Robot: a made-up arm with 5 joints.
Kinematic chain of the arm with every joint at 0, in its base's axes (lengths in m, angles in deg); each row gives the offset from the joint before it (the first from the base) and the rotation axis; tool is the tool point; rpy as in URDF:
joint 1: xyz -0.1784 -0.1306 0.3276 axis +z
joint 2: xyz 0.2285 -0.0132 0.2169 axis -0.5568 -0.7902 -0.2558
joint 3: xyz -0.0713 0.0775 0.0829 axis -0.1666 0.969 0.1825
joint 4: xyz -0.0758 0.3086 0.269 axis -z
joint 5: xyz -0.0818 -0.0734 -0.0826 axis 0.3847 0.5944 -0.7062
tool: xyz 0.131 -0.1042 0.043 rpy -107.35 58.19 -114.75
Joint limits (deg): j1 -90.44..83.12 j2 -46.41..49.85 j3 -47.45..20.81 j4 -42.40..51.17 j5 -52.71..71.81
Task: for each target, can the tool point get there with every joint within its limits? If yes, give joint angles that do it. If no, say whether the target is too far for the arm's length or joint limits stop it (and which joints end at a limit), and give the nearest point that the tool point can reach.
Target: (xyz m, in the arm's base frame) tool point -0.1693 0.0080 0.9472
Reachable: yes | joints 46.76 -26.45 -25.01 18.58 -11.45
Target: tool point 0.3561 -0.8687 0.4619
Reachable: no: joint limits stop it (at a limit: joint 1, joint 2, joint 3, joint 4) | nearest point 0.2103 -0.3748 0.6549 | short by 0.550 m
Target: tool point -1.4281 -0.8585 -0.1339
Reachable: no: too far | nearest point -0.5978 -0.1565 0.3833 | short by 1.204 m
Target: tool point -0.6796 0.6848 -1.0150
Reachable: no: too far | nearest point -0.3495 0.1477 0.1759 | short by 1.347 m
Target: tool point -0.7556 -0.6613 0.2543
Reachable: no: joint limits stop it (at a limit: joint 1, joint 4, joint 5) | nearest point -0.5634 -0.2056 0.4303 | short by 0.525 m
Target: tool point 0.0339 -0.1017 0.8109
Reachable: yes | joints -65.34 6.82 -16.98 -3.76 4.81
